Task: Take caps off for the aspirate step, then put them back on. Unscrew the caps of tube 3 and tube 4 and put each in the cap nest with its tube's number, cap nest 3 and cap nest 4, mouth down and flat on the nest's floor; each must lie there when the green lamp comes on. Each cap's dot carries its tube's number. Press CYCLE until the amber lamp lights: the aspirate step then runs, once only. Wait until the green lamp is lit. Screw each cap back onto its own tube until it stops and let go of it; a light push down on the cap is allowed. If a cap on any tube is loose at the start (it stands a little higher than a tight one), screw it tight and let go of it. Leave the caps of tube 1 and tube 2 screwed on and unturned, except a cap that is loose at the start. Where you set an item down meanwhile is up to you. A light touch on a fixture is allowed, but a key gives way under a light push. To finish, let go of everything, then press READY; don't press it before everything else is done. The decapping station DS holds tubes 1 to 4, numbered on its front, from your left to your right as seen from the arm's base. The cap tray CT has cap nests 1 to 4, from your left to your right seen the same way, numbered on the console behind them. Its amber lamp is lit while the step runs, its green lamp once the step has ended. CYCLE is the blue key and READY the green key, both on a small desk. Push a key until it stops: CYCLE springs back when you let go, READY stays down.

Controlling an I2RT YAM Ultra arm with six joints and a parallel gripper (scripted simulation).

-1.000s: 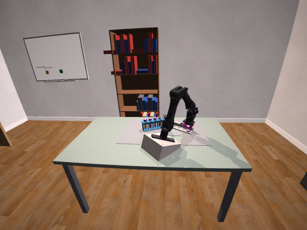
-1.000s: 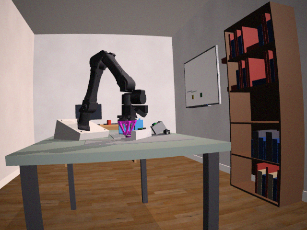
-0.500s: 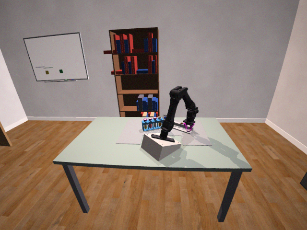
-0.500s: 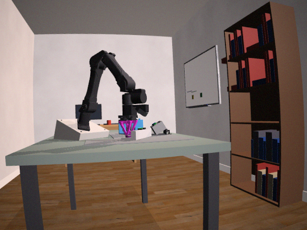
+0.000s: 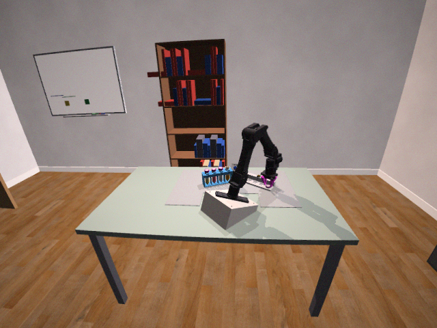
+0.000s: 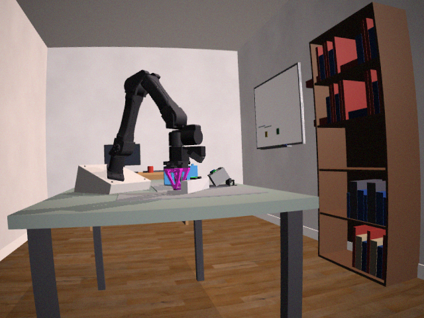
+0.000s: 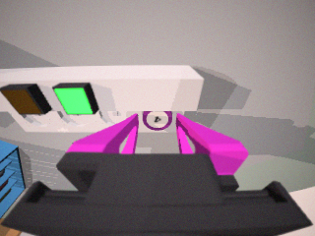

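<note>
Now: hand 1 cm above the purple cap. The rest, counted from my hand: grey key desk (23 cm ahead, 18 cm to the left, 3 cm above); then blue cycle key (22 cm ahead, 20 cm to the left, 4 cm above); then green ready key (21 cm ahead, 16 cm to the left, 4 cm above).
</note>
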